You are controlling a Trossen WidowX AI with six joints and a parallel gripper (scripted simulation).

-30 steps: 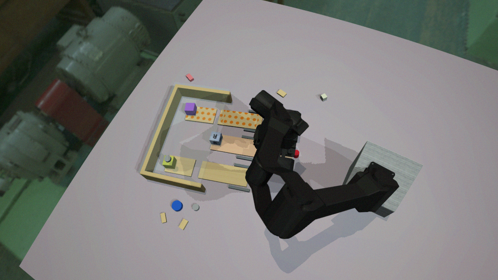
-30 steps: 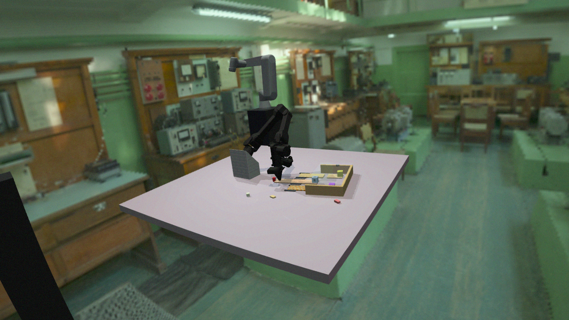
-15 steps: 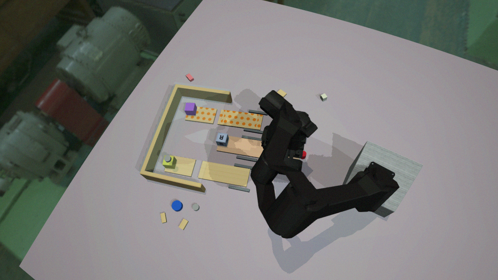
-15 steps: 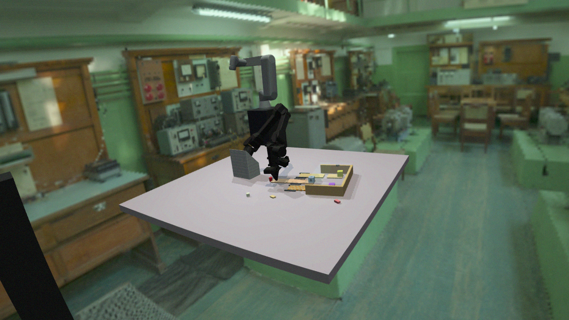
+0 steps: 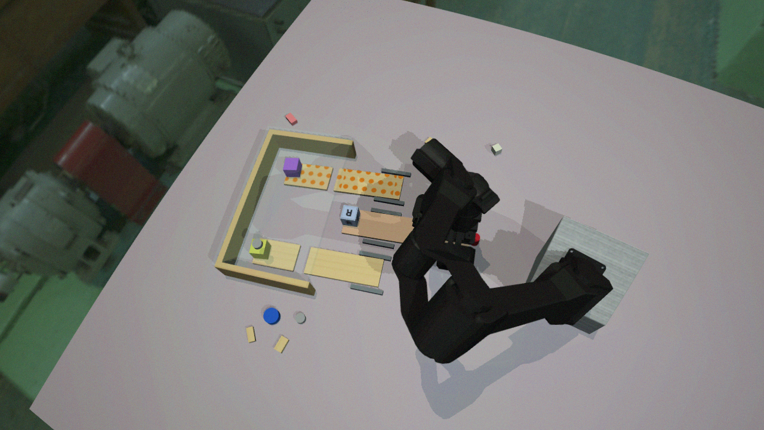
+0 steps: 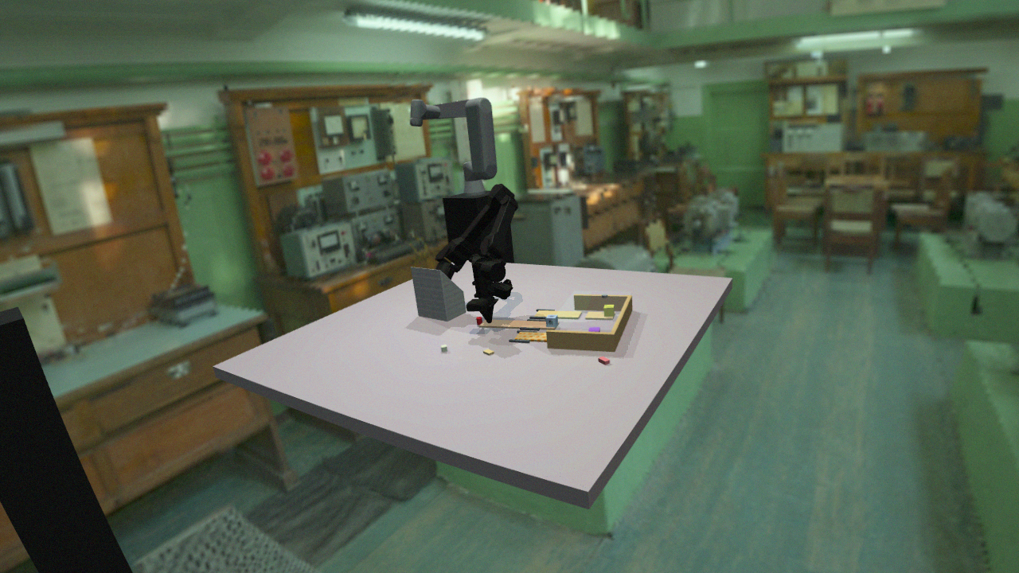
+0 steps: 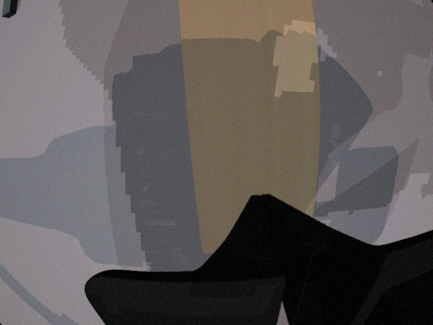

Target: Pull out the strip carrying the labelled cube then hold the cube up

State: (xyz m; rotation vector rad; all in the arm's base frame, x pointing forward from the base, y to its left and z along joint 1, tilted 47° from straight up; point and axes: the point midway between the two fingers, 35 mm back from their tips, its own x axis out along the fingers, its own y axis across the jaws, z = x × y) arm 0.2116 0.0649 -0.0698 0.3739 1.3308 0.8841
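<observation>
Right now my gripper tip is 90 mm short of the one-piece strip and 30 mm to the right of it. Also, from my gripper tip: blue disc 220 mm ahead, 310 mm to the left; red knob 30 mm behind, 10 mm to the right, 10 mm above; white cube 20 mm ahead, 220 mm to the right.
</observation>
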